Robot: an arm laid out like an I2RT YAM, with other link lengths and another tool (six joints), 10 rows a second.
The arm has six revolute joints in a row. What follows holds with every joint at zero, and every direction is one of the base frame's. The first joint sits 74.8 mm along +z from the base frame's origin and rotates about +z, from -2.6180 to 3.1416 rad. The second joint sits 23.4 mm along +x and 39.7 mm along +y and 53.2 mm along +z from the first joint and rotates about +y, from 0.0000 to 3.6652 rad. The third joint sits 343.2 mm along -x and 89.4 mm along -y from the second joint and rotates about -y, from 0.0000 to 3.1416 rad. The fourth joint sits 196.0 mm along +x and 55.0 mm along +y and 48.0 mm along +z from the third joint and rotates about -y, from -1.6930 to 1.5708 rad. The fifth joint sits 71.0 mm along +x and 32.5 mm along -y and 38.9 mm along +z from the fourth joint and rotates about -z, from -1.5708 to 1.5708 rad. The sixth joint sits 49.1 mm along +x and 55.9 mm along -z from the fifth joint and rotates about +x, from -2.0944 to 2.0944 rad. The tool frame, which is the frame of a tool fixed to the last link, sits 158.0 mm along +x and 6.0 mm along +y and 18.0 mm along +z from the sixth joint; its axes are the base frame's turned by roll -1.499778, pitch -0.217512 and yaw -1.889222 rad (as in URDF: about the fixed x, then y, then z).
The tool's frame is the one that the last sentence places.
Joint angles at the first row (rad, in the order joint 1, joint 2, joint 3, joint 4, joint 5, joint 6):
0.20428 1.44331 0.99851 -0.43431 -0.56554 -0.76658
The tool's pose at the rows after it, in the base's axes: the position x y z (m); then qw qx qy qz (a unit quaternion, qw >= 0):
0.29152 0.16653 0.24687 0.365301 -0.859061 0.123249 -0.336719
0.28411 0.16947 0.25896 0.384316 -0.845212 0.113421 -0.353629
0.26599 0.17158 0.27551 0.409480 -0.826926 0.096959 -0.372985
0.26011 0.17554 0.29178 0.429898 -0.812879 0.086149 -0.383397
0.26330 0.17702 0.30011 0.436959 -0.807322 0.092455 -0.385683
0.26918 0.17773 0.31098 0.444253 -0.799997 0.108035 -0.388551
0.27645 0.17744 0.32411 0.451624 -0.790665 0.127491 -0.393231
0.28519 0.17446 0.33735 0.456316 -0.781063 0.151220 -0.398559
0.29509 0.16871 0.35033 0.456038 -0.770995 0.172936 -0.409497
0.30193 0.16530 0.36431 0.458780 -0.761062 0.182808 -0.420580
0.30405 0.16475 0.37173 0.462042 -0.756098 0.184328 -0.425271
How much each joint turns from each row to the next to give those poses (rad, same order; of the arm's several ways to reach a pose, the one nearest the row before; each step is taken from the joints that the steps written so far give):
0.00419 -0.00916 0.00534 -0.00154 -0.02823 0.00152
0.00229 -0.04614 -0.02898 0.04236 -0.02327 0.00649
-0.00001 -0.07935 -0.04046 0.03243 -0.03739 0.00037
0.00041 -0.03054 0.00725 0.01374 -0.03317 0.00728
0.00039 -0.00036 0.01681 0.00762 -0.00572 0.02632
0.00001 -0.00040 0.02173 0.01335 0.00116 0.04884
-0.00154 -0.00152 0.02591 0.01567 0.00571 0.05797
-0.00877 0.00000 0.03017 0.00951 0.00954 0.05875
-0.01335 -0.00001 0.03318 0.00419 0.01869 0.04502
-0.00916 0.00040 0.03588 0.00038 0.00878 0.02593
-0.00267 -0.00002 0.01792 0.00038 -0.00039 0.00954

